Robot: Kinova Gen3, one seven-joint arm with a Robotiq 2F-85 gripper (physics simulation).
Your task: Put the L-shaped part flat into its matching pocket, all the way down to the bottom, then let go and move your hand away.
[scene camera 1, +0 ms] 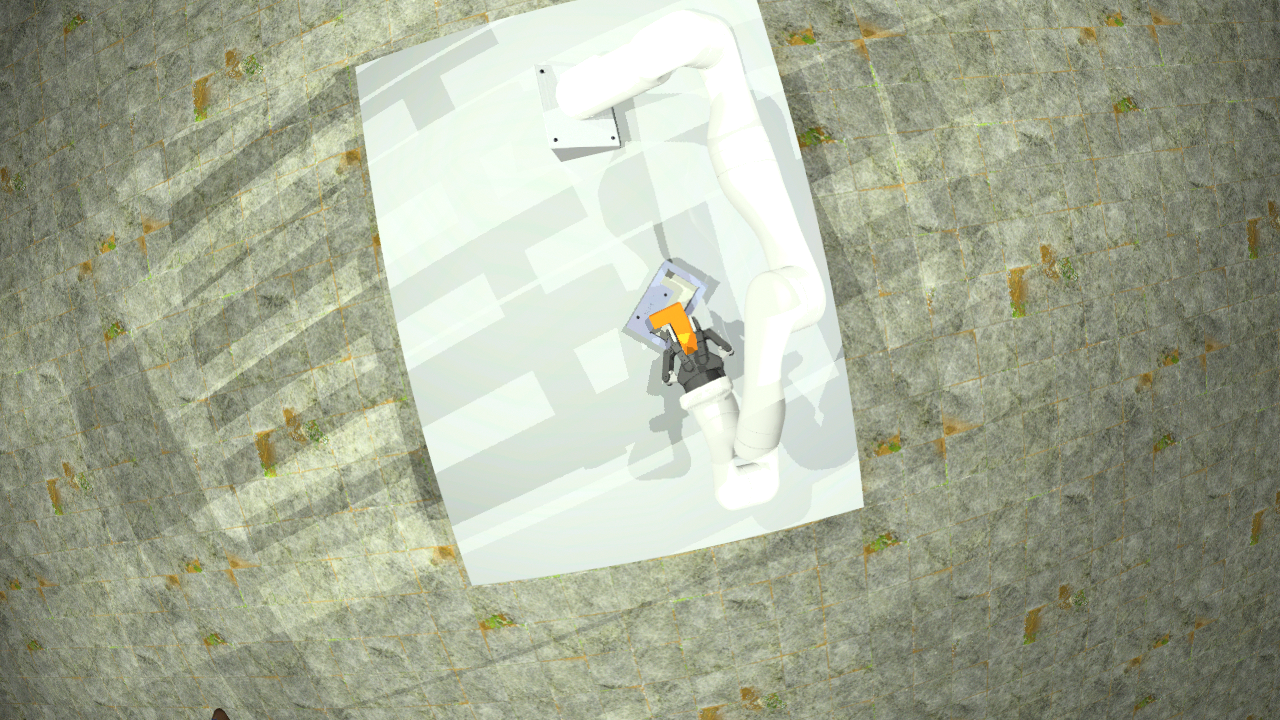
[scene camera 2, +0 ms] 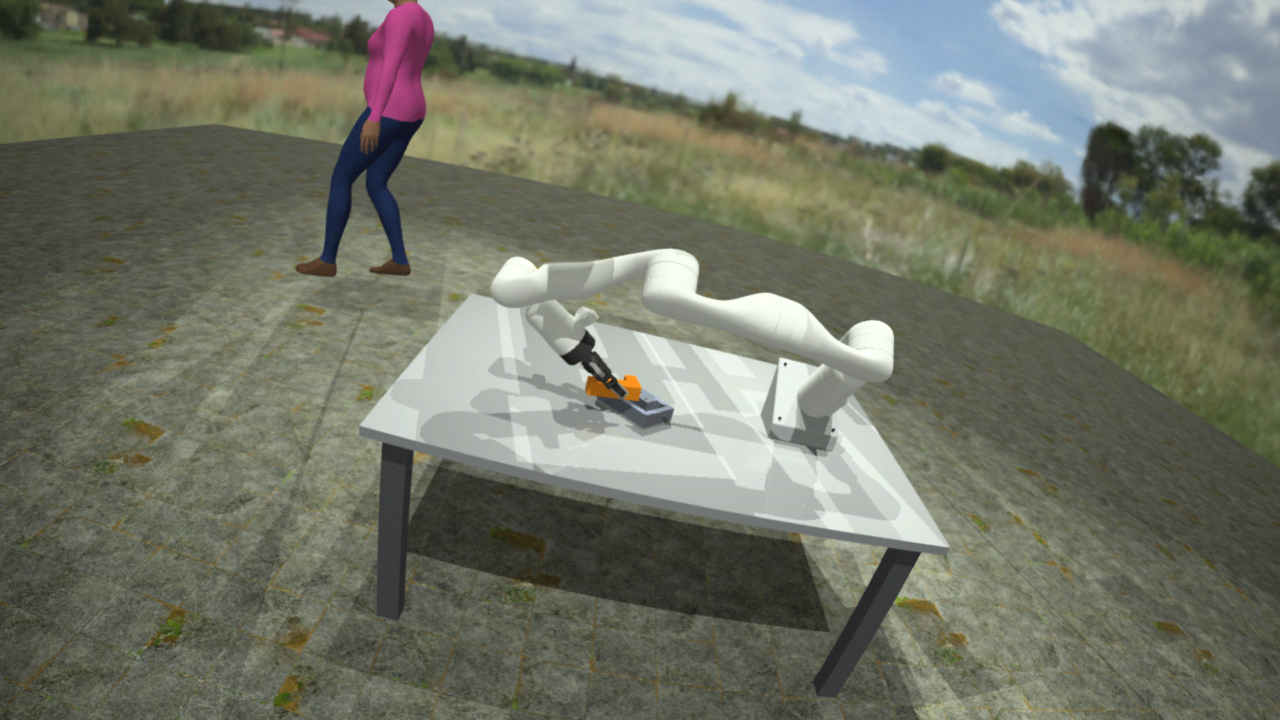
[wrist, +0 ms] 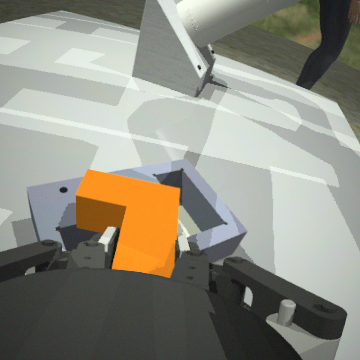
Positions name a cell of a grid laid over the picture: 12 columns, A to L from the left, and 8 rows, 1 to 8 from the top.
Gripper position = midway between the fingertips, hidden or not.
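You can find my gripper in scene camera 1 (G4), in scene camera 2 (F5) and in the wrist view (E6). There's also an orange L-shaped part, and that one's visible in the wrist view (E5), in scene camera 1 (G4) and in scene camera 2 (F5).
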